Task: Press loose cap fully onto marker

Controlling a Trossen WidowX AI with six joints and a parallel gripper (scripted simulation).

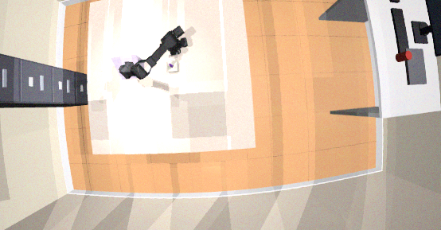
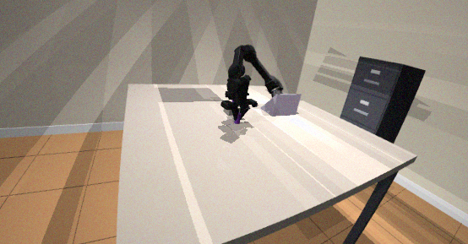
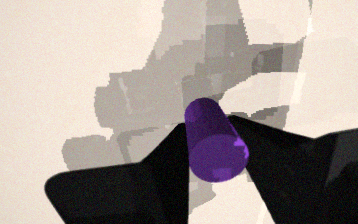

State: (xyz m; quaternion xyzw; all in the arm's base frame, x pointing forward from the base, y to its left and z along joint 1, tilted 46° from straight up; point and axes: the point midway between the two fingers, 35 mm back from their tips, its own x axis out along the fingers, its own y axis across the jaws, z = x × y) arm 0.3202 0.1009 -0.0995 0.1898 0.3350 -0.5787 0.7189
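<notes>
Now: the holder block 13 cm to the right of my gripper tip and 2 cm behind it. The rest, counted from my gripper tip: purple cap 1 cm above.
</notes>
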